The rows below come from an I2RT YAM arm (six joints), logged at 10 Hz.
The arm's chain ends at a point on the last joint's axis. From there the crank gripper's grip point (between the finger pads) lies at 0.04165 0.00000 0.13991 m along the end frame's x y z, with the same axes.
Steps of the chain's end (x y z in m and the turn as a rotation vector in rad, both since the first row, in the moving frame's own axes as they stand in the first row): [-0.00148 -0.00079 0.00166 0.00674 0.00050 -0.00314]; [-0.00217 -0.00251 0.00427 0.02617 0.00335 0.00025]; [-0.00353 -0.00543 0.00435 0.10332 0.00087 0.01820]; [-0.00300 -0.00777 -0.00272 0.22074 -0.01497 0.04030]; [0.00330 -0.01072 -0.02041 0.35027 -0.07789 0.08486]
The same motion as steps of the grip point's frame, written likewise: [-0.00141 -0.00186 0.00164 0.00674 0.00050 -0.00314]; [-0.00170 -0.00616 0.00408 0.02617 0.00335 0.00025]; [-0.00328 -0.01910 0.00361 0.10332 0.00087 0.01820]; [-0.00450 -0.03684 -0.00533 0.22074 -0.01497 0.04030]; [-0.00557 -0.05619 -0.02553 0.35027 -0.07789 0.08486]
